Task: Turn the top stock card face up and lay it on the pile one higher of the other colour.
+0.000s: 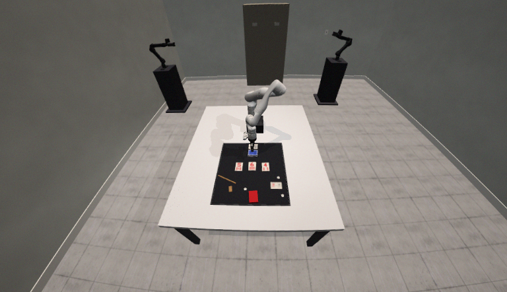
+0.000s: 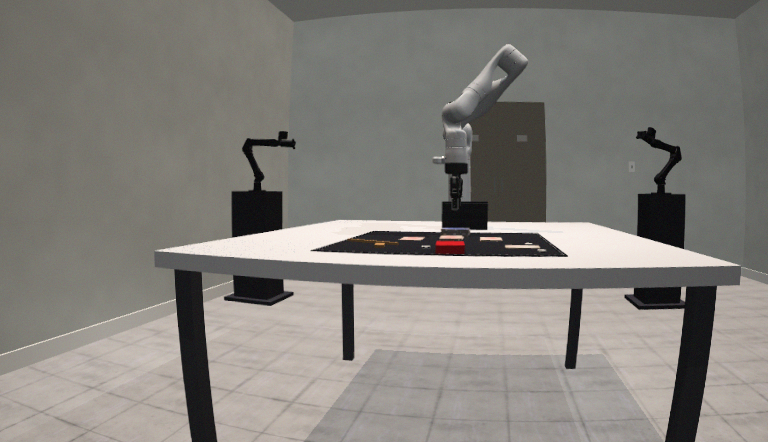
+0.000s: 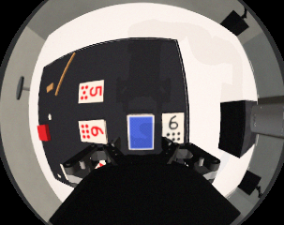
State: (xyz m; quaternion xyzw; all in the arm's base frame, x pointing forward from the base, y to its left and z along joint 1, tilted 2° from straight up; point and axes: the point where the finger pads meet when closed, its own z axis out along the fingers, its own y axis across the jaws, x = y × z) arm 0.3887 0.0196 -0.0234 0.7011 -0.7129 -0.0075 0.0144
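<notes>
Right now the blue-backed card is 7 cm below my hand. The rest, counted from my hand: wooden stick 28 cm ahead, 21 cm to the right, 9 cm below; then black mat 17 cm ahead, 1 cm to the right, 11 cm below; then black 6 card 9 cm behind, 9 cm below.
</notes>
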